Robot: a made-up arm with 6 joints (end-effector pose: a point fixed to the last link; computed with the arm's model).
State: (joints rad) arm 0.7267 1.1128 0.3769 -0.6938 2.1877 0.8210
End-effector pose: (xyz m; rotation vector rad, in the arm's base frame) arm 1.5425 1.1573 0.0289 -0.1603 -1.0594 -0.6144
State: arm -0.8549 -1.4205 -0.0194 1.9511 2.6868 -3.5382
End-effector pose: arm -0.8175 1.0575 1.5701 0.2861 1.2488 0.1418
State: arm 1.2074 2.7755 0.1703 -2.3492 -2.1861 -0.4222
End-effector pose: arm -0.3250 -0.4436 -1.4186 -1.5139 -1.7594 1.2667
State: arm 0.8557 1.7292 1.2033 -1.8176 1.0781 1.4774
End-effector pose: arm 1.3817 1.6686 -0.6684 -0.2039 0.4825 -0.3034
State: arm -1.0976 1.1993 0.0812 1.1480 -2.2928 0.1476
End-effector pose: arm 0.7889 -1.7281 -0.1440 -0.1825 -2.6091 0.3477
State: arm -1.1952 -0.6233 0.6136 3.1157 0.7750 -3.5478
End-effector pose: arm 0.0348 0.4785 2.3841 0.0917 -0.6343 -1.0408
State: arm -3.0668 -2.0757 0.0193 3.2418 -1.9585 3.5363
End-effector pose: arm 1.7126 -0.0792 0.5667 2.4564 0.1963 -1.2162
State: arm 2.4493 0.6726 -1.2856 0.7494 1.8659 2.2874
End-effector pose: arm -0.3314 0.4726 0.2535 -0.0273 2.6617 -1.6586
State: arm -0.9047 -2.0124 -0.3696 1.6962 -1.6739 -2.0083
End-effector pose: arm -0.9053 1.1940 0.7604 0.7741 -2.4414 -1.4849
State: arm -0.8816 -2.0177 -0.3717 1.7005 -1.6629 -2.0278
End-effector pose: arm -0.9321 1.1735 0.7531 0.7898 -2.4451 -1.4465
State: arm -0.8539 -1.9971 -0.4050 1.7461 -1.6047 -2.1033
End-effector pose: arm -0.9258 1.1174 0.7921 0.7115 -2.4589 -1.3880
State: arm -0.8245 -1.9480 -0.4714 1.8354 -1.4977 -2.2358
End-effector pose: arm -0.8739 1.0252 0.8714 0.5436 -2.4515 -1.2963
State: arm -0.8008 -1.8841 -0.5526 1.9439 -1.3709 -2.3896
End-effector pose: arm -0.7864 0.9199 0.9530 0.3619 -2.3866 -1.1805
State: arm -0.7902 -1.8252 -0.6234 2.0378 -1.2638 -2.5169
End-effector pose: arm -0.6938 0.8336 1.0078 0.2337 -2.2865 -1.0841
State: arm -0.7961 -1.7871 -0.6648 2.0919 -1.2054 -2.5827
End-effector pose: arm -0.6272 0.7888 1.0344 0.1632 -2.2113 -1.0464
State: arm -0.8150 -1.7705 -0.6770 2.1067 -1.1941 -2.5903
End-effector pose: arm -0.5916 0.7826 1.0462 0.1233 -2.1852 -1.0642
